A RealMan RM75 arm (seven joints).
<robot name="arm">
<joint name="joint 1" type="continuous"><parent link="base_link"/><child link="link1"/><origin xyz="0.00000 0.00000 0.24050" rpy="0.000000 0.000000 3.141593"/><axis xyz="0 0 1"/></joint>
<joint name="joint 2" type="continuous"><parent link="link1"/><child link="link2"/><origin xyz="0.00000 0.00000 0.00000" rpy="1.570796 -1.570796 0.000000"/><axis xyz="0 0 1"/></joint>
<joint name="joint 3" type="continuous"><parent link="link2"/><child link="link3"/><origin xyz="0.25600 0.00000 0.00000" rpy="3.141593 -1.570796 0.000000"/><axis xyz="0 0 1"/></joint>
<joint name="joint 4" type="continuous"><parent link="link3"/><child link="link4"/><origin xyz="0.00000 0.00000 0.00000" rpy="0.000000 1.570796 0.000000"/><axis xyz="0 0 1"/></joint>
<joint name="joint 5" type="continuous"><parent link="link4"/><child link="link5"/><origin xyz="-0.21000 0.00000 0.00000" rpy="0.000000 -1.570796 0.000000"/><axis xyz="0 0 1"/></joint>
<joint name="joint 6" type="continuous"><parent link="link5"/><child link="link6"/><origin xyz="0.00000 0.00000 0.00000" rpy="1.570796 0.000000 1.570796"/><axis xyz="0 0 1"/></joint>
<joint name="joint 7" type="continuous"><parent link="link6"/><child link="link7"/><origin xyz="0.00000 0.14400 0.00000" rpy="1.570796 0.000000 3.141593"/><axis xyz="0 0 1"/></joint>
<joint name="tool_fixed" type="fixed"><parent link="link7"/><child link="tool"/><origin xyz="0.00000 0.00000 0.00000" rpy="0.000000 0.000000 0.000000"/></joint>
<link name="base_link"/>
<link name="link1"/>
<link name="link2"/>
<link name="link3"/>
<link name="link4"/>
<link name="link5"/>
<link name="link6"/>
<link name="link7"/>
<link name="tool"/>
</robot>
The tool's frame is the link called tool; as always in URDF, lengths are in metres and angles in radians. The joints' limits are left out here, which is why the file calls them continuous.
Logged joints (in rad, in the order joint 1, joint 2, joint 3, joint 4, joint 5, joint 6, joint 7), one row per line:
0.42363, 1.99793, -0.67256, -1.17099, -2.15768, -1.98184, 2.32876
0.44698, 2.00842, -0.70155, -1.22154, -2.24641, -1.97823, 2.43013
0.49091, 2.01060, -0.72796, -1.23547, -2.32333, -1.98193, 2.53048
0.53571, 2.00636, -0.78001, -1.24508, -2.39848, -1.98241, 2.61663
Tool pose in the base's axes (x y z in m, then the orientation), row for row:
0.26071, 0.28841, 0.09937, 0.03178, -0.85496, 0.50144, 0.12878
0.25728, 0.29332, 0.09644, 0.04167, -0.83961, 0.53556, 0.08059
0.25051, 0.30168, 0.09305, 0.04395, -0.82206, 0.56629, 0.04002
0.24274, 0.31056, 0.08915, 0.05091, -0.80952, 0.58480, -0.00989
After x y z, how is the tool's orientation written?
As a quaternion, w x y z.
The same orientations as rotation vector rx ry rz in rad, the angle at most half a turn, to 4 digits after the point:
-2.6329, 1.5442, 0.3966
-2.5700, 1.6393, 0.2467
-2.5127, 1.7309, 0.1223
-2.4639, 1.7799, -0.0301

